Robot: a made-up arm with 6 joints. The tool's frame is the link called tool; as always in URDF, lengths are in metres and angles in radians. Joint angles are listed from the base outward. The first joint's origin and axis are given. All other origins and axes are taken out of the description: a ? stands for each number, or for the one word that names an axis. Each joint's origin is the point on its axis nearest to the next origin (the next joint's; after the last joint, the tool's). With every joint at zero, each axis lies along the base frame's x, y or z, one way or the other. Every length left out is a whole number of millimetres.
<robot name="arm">
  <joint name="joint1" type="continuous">
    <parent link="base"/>
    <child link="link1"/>
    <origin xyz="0 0 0.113"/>
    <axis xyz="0 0 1"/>
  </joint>
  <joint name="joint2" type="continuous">
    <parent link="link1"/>
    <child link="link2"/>
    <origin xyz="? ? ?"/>
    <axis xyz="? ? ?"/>
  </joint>
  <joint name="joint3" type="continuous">
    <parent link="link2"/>
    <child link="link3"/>
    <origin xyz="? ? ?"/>
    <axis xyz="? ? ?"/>
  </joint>
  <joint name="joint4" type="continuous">
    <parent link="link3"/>
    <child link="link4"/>
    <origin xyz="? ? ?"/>
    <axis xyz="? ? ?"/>
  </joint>
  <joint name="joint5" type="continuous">
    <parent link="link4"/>
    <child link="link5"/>
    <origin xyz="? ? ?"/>
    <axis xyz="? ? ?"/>
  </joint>
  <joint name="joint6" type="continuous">
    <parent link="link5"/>
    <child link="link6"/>
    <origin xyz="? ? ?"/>
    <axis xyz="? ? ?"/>
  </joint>
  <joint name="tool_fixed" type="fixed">
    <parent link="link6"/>
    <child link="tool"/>
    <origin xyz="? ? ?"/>
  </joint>
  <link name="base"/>
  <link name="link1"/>
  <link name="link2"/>
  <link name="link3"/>
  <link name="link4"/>
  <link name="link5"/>
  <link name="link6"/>
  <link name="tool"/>
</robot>
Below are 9 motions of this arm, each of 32 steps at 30 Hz.
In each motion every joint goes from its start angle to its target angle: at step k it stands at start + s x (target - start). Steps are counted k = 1, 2, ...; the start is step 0. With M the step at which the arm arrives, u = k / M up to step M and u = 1 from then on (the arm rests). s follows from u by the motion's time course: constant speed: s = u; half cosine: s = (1 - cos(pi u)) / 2; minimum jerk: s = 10 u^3 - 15 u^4 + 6 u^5.
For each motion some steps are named. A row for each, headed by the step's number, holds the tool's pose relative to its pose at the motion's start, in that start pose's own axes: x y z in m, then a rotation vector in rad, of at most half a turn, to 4 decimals.
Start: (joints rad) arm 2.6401 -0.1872 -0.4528 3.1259 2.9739 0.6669
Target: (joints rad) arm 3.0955 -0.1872 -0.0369 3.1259 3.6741 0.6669
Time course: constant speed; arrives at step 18
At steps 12, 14, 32:
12: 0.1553 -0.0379 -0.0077 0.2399 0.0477 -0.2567
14: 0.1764 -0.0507 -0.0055 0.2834 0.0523 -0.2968
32: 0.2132 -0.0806 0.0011 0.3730 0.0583 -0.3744

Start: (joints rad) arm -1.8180 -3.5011 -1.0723 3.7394 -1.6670 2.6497
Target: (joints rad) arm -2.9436 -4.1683 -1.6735 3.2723 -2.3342 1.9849
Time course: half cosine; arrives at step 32
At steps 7, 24, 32:
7: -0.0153 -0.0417 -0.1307 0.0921 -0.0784 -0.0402
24: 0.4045 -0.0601 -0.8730 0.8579 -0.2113 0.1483
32: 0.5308 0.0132 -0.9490 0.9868 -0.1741 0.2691

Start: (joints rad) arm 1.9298 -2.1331 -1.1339 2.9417 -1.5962 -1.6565
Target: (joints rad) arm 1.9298 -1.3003 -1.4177 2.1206 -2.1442 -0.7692
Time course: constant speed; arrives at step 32
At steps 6, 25, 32:
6: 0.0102 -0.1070 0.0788 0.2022 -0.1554 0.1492
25: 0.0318 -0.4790 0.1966 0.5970 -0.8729 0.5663
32: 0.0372 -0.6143 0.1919 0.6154 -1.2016 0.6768

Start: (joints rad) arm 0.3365 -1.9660 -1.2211 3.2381 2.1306 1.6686
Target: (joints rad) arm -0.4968 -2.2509 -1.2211 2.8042 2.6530 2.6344
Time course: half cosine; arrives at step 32
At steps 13, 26, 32:
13: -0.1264 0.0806 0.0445 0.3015 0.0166 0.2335
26: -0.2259 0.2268 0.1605 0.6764 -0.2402 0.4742
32: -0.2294 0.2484 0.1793 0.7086 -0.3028 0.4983

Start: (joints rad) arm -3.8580 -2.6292 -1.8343 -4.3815 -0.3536 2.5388
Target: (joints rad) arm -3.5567 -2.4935 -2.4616 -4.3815 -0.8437 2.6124
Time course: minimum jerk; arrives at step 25
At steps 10, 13, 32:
10: 0.0273 -0.0797 -0.0478 0.0851 0.0758 0.0574
13: 0.0499 -0.1317 -0.0872 0.1391 0.1209 0.1144
32: 0.1103 -0.2281 -0.1819 0.2308 0.1923 0.2749

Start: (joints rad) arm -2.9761 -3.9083 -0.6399 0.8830 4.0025 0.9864
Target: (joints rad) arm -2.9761 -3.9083 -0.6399 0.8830 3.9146 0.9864
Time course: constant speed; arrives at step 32
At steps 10, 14, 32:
10: -0.0015 0.0022 0.0000 -0.0229 -0.0152 0.0000
14: -0.0021 0.0031 -0.0001 -0.0321 -0.0212 0.0000
32: -0.0047 0.0071 -0.0004 -0.0733 -0.0485 0.0000

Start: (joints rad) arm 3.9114 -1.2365 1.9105 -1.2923 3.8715 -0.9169
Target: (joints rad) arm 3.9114 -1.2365 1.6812 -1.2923 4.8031 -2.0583
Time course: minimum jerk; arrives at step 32
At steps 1, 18, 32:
1: 0.0000 0.0000 0.0000 -0.0002 0.0001 -0.0004
18: 0.0842 0.0112 0.0019 -0.5461 0.0925 -0.8024
32: 0.1360 0.0062 -0.0054 -0.9343 -0.0120 -1.2752

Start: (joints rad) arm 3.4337 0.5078 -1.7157 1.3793 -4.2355 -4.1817
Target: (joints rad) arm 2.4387 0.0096 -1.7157 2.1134 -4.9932 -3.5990
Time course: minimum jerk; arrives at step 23
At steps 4, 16, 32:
4: 0.0126 0.0050 -0.0001 0.0037 0.0004 -0.0071
16: 0.2620 -0.0020 0.1959 0.4395 0.0901 0.1233
32: 0.2925 -0.0393 0.2715 0.5918 0.0839 0.2496

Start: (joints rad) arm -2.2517 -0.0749 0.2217 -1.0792 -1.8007 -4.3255
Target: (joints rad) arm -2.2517 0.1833 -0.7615 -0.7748 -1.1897 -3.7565
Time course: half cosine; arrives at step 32
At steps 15, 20, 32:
15: -0.0795 0.0285 0.0398 0.0323 -0.1441 -0.0321
20: -0.1096 0.0676 0.0625 0.0018 -0.2363 -0.0265
32: -0.1306 0.1388 0.0902 -0.0856 -0.3501 0.0084

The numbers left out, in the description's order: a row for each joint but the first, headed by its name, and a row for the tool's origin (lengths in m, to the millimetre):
joint2: xyz 0 0.049 0, axis 0 1 0
joint3: xyz 0 0 0.601, axis 0 1 0
joint4: xyz 0 0 0.471, axis 0 0 1
joint5: xyz 0 0 0, axis 0 1 0
joint6: xyz 0 0 0.097, axis 0 0 1
tool: xyz 0 0 0

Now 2 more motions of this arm.
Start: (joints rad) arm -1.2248 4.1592 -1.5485 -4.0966 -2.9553 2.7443
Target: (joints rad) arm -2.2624 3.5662 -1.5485 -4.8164 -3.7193 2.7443
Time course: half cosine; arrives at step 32
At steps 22, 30, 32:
22: 0.2229 -0.1613 -0.2944 -0.9216 0.6512 -0.1213
30: 0.2203 -0.2708 -0.3259 -1.1695 0.9321 -0.1885
32: 0.2194 -0.2760 -0.3265 -1.1803 0.9458 -0.1918

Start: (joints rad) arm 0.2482 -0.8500 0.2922 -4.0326 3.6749 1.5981
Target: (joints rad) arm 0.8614 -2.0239 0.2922 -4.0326 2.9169 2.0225
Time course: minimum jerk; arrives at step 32
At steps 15, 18, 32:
15: 0.4942 0.1972 0.1418 -0.2240 -0.5361 0.1954
18: 0.6538 0.2723 0.2816 -0.3539 -0.7402 0.2441
32: 0.8588 0.4581 0.6853 -0.6938 -1.1601 0.2856

